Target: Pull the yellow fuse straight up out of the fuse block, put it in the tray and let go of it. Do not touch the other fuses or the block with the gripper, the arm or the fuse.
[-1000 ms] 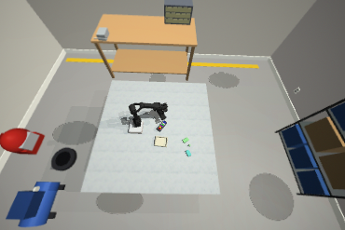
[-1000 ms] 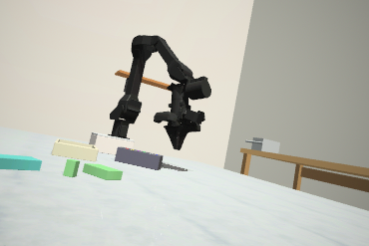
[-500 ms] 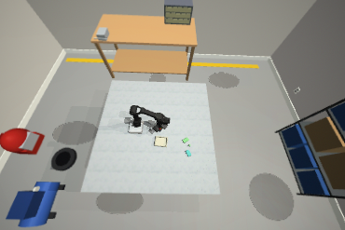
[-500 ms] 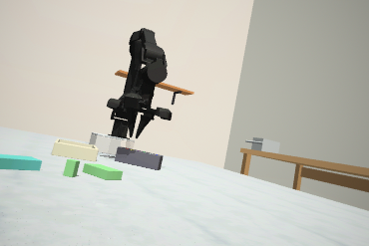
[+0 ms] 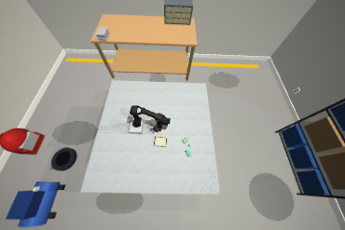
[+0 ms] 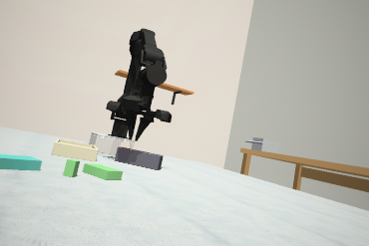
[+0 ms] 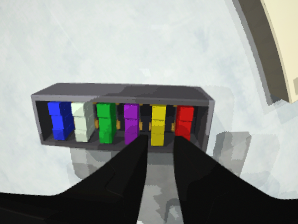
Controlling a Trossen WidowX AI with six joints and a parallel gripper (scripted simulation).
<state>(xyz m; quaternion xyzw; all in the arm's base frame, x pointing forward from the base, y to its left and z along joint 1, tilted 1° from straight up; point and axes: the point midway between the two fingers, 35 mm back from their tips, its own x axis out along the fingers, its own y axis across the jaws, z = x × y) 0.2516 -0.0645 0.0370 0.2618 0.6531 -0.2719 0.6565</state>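
Now: the yellow fuse 40 mm below my gripper tip. From my gripper tip the other things lie so: purple fuse: 10 mm ahead, 20 mm to the left, 40 mm below; green fuse: 20 mm ahead, 30 mm to the left, 40 mm below; red fuse: 20 mm behind, 10 mm to the right, 40 mm below.
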